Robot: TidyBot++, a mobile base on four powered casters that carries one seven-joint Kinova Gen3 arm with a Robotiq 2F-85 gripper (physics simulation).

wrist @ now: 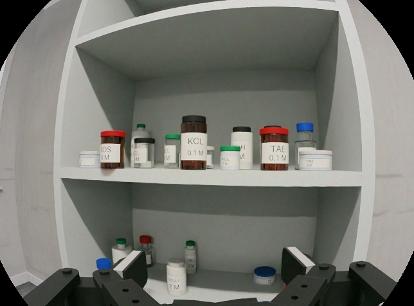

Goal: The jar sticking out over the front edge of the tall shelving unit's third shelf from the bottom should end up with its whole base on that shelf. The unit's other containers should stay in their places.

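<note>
In the wrist view, several jars stand close to the front edge of the shelf (210, 177) across the middle. A brown KCL jar (193, 145) with a black lid, the tallest of them, stands upright near the centre. A brown SDS jar (112, 150) with a red lid is at the left, and a brown TAE jar (274, 149) with a red lid is right of centre. Their bases show right at the edge line; which one overhangs, I cannot tell. My gripper (214, 266) is open, with its fingers wide apart, low in the view below that shelf's edge, touching none of these jars.
Beside them stand a small green-lidded jar (230, 158), a low white-lidded tub (315, 160), a blue-capped bottle (304, 140) and a white KOH bottle (245, 145). On the shelf below are a white bottle (176, 277) and a blue-lidded tub (264, 276). Side panels (366, 150) bound the unit.
</note>
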